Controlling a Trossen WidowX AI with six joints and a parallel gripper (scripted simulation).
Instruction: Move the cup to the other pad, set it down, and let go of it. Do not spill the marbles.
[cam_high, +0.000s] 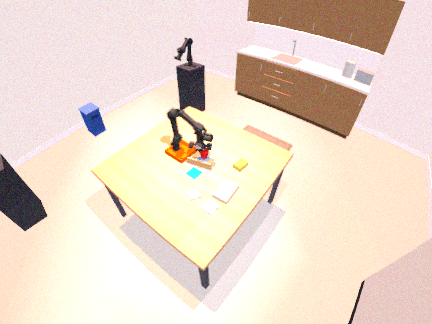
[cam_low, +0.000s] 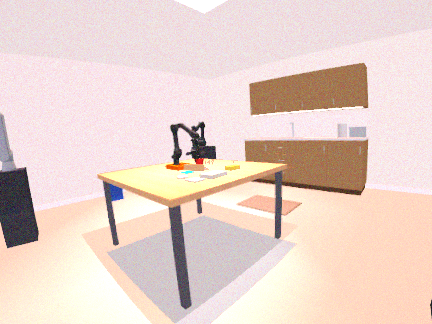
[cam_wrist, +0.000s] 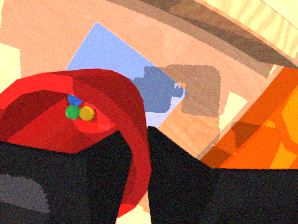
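Right now the cyan pad is 90 mm ahead of my gripper tip, 160 mm to the right of it and 60 mm below it. Round my gripper tip: red cup: 20 mm ahead, 20 mm to the left.
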